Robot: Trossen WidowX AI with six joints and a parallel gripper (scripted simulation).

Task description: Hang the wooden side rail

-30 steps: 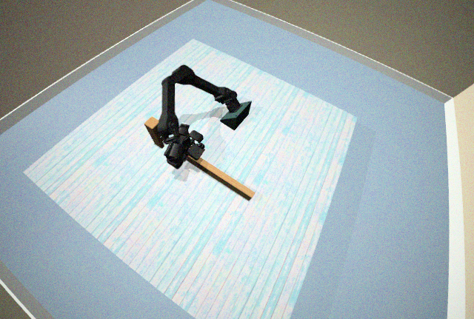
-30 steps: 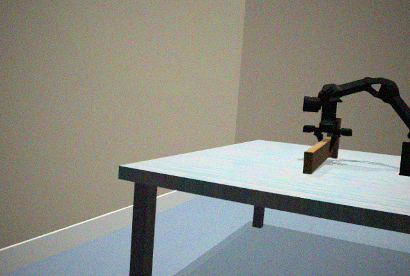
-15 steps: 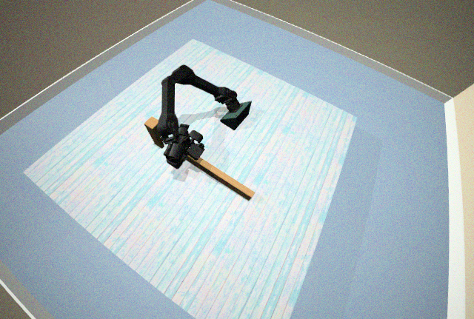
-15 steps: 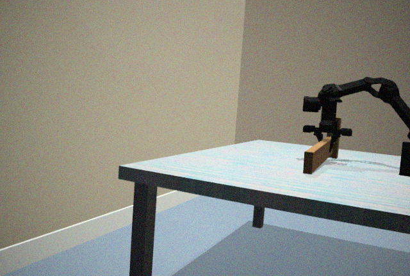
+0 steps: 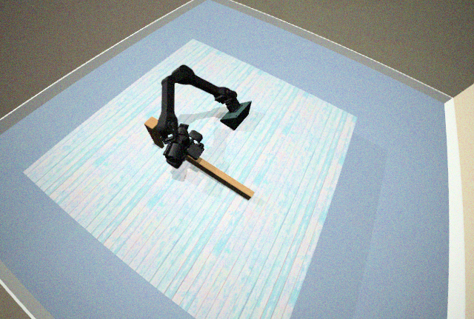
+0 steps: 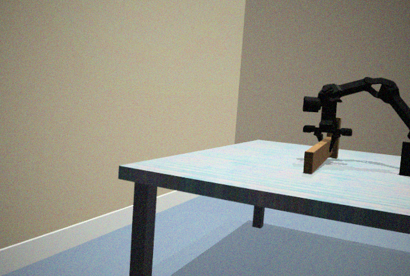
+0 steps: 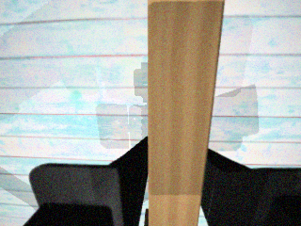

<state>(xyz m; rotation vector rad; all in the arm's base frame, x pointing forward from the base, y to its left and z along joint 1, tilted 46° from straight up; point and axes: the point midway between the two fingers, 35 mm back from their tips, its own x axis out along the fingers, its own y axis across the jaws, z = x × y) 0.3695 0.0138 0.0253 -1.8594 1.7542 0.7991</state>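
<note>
Right now my gripper tip is 170 mm to the left of the headboard post, 40 mm below it and 20 mm short of it.
</note>
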